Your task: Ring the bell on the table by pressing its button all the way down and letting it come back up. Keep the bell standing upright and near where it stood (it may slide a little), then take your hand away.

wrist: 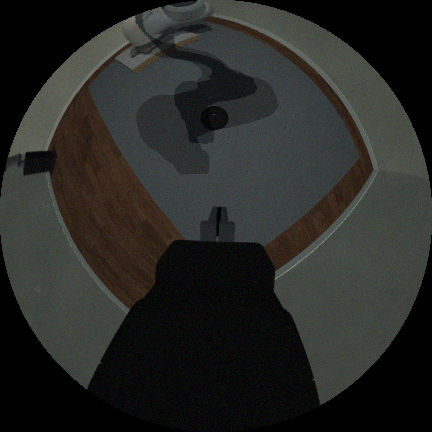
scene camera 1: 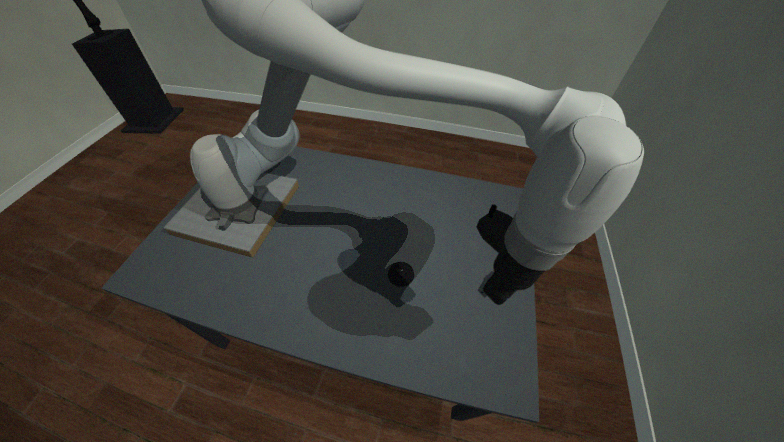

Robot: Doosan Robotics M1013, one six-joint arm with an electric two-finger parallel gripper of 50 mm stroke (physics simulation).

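Pixels of known places: gripper, fingertip midpoint: [wrist: 218, 215] [scene camera 1: 483, 292]; arm's base at its link origin: [wrist: 151, 43] [scene camera 1: 238, 203].
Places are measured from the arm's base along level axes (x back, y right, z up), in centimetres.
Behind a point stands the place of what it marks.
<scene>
A small round black bell [scene camera 1: 400, 273] {x -61.7, y 24.7, z 0.2 cm} [wrist: 214, 118] {x -63.4, y 24.4, z 0.0 cm} stands upright on the grey-blue table [scene camera 1: 274, 296] {x -23.3, y 33.3, z -4.2 cm} [wrist: 300, 150] {x -89.1, y 10.4, z -4.2 cm}, inside the arm's shadow. Its button is too dark and small to make out clearly. My gripper [scene camera 1: 484, 292] {x -79.2, y 40.1, z 22.0 cm} [wrist: 218, 215] {x -79.2, y 40.1, z 22.0 cm} is shut, with its fingertips together and nothing between them. In the scene view it hangs above the table's right part, to the right of the bell and apart from it. In the wrist view the bell shows beyond the fingertips, straight ahead of them.
The arm's base stands on a pale board with wooden edges [scene camera 1: 241, 246] {x -8.6, y 18.7, z 0.0 cm} [wrist: 136, 69] {x -12.1, y 18.7, z -2.3 cm} at the table's far left corner. A black pedestal [scene camera 1: 123, 76] stands on the wooden floor [scene camera 1: 82, 351] [wrist: 95, 200] behind. The table's right edge lies close to the gripper in the scene view.
</scene>
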